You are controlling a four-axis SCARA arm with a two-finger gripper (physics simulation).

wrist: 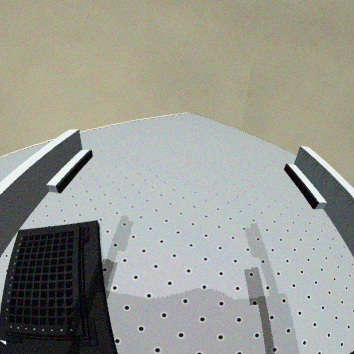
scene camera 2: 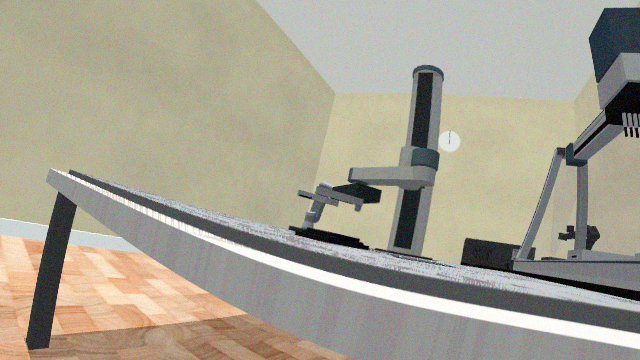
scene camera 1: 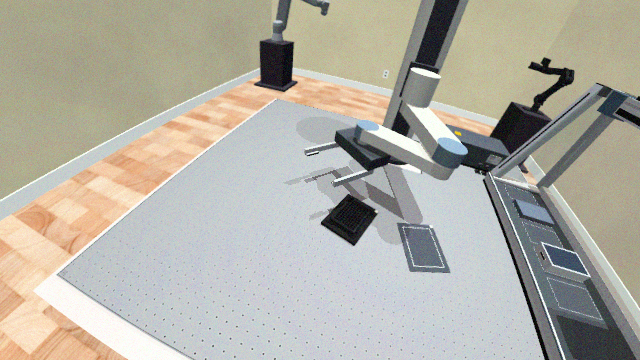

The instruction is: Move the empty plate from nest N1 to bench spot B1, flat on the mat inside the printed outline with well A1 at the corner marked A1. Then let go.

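The dark plate, with a grid of wells, lies in the black nest on the bench. In scene camera 2 the nest and plate show as a low dark block, too edge-on to tell apart. The grey mat of the bench spot, with a white printed outline and a small white corner mark, lies to the right of the nest in scene camera 1; the lettering is too small to read. My gripper is open and empty, above the bench, with its fingertips beyond the nest.
A deck with a blue slab and a framed device runs along the right under a gantry. A dark box stands near my column. Other arms stand on pedestals behind.
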